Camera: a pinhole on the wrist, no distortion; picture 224 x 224 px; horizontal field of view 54.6 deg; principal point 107.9 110.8 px. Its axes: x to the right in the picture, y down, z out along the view. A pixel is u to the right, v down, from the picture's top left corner.
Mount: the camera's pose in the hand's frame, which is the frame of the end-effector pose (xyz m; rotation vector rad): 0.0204 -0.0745 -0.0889 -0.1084 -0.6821 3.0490
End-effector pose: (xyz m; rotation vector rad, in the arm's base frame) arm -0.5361 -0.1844 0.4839 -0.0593 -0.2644 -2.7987
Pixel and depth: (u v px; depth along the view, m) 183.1 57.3 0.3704
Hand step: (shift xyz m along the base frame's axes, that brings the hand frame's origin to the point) 0.0820 0.2299 0.2360
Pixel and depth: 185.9 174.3 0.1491
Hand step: -0.0158 0.1816 -0.0107
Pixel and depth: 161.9 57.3 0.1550
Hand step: -0.0060 0.1187 0.0432
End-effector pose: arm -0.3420 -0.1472 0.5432 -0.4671 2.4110 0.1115
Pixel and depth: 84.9 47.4 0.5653
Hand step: 0.3308 -0.0694 -0.4010
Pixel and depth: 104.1 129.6 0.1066
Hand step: 0.0377 -0.1233 -0.0068
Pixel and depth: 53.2 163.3 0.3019
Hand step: 0.1392 -0.2442 -0.1578
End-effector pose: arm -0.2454 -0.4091 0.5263 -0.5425 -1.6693 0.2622
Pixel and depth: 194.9 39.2 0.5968
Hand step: -0.5107 -0.1823 -0.2507
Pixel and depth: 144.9 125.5 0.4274
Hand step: -0.3218 -0.2449 0.0098
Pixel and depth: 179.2 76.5 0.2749
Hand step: -0.1896 -0.1496 -0.0380
